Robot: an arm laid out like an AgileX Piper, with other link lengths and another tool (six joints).
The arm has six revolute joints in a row. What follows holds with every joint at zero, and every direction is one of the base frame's. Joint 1 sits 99.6 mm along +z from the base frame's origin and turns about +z. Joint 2 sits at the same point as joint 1 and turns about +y. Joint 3 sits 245.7 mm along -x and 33.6 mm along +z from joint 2 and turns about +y. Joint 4 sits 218.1 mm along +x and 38.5 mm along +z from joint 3 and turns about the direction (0.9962, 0, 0.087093). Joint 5 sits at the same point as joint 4 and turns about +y. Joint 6 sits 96.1 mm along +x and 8.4 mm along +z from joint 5 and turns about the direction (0.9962, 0, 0.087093). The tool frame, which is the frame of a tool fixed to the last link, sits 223.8 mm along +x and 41.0 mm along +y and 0.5 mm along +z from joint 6; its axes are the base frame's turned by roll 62.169, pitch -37.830 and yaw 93.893 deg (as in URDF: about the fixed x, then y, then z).
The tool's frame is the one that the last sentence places.
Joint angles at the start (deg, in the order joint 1, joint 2, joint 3, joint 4, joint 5, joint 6):
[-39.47 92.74 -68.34 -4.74 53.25 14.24]
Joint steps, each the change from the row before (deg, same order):
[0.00 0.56 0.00 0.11 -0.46 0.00]
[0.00 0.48 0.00 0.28 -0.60 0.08]
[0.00 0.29 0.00 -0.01 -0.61 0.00]
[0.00 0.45 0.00 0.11 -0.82 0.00]
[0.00 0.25 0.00 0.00 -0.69 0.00]
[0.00 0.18 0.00 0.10 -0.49 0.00]
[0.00 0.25 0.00 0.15 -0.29 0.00]
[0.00 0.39 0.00 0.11 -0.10 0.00]
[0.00 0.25 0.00 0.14 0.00 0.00]
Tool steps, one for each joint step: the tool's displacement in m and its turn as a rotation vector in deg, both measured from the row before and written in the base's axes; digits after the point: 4 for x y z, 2 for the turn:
[0.0014 -0.0003 -0.0027 0.15 0.00 0.00]
[0.0027 -0.0003 -0.0019 0.16 -0.29 -0.13]
[0.0021 -0.0016 -0.0008 -0.20 -0.25 0.05]
[0.0031 -0.0016 -0.0015 -0.14 -0.36 0.02]
[0.0025 -0.0018 -0.0005 -0.26 -0.35 0.05]
[0.0021 -0.0010 -0.0003 -0.11 -0.31 0.00]
[0.0012 -0.0001 -0.0010 0.09 -0.12 -0.04]
[0.0001 0.0006 -0.0023 0.27 0.16 -0.03]
[0.0000 0.0008 -0.0015 0.26 0.11 -0.05]

